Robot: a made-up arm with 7 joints.
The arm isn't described. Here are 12 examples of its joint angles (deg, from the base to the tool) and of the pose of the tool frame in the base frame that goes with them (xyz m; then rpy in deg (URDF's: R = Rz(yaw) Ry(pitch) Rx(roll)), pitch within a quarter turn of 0, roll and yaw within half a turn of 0).
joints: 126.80 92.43 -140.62 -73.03 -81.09 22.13 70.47
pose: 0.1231 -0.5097 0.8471 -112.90 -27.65 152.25
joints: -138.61 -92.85 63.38 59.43 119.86 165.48 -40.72
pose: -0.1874 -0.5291 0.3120 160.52 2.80 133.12
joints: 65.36 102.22 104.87 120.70 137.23 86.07 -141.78
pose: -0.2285 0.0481 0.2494 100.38 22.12 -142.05
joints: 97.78 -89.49 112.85 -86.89 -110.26 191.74 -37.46
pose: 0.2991 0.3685 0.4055 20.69 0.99 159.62
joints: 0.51 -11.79 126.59 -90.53 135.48 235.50 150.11
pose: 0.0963 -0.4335 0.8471 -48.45 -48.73 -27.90
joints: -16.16 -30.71 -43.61 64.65 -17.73 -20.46 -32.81
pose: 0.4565 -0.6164 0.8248 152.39 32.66 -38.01
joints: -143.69 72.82 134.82 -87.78 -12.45 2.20 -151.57
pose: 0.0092 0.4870 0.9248 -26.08 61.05 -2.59
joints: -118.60 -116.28 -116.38 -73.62 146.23 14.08 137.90
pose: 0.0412 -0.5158 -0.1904 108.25 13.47 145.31
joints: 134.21 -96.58 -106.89 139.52 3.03 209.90 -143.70
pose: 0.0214 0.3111 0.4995 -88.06 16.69 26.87
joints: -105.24 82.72 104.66 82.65 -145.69 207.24 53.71
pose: 0.3461 0.5517 0.2788 -120.54 15.24 122.91
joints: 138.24 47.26 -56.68 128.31 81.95 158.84 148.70
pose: 0.2128 0.1383 0.6116 122.82 22.12 131.68
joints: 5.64 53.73 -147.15 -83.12 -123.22 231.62 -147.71
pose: -0.0876 0.0437 0.8342 -116.96 -66.15 -175.80
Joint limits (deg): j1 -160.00..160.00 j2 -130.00..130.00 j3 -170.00..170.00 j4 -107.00..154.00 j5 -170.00..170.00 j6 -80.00..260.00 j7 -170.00..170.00
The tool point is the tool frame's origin. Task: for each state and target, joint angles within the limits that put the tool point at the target. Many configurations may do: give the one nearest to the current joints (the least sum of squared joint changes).
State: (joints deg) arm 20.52 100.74 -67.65 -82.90 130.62 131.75 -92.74
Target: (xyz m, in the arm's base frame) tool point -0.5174 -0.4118 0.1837
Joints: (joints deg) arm 54.63 104.08 -62.75 -74.14 125.99 134.60 -92.74
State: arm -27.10 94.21 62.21 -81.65 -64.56 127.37 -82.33
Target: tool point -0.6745 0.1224 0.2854
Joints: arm -41.17 76.83 66.81 -50.01 -67.21 118.78 -82.33
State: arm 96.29 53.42 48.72 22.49 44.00 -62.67 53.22
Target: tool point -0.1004 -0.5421 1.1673
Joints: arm 92.17 43.21 45.43 6.28 43.86 -42.72 53.22
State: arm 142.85 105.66 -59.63 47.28 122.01 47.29 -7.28
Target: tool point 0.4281 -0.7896 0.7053
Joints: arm 101.70 93.98 -41.94 29.58 129.06 38.15 -7.28
